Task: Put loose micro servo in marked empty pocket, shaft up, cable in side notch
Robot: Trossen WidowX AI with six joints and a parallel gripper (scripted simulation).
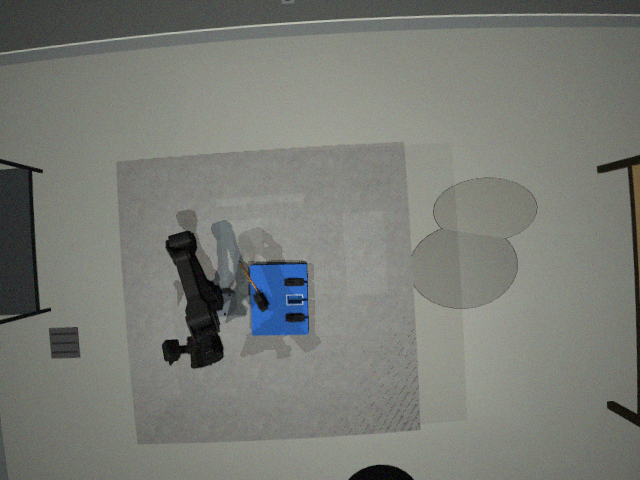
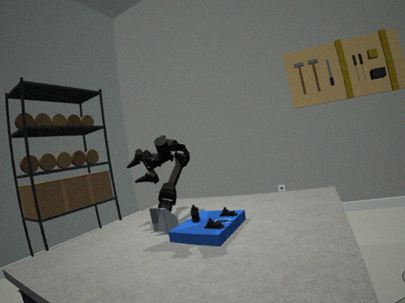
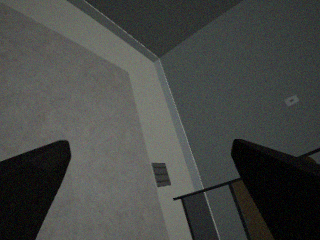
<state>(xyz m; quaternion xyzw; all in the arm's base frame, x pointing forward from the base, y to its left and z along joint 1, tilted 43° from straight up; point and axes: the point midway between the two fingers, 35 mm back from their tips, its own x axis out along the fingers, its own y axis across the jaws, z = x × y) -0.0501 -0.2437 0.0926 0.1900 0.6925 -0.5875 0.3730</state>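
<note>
Now: the blue deck 26 cm ahead of my gripper tip, 11 cm to the left of it and 29 cm below it.
</note>
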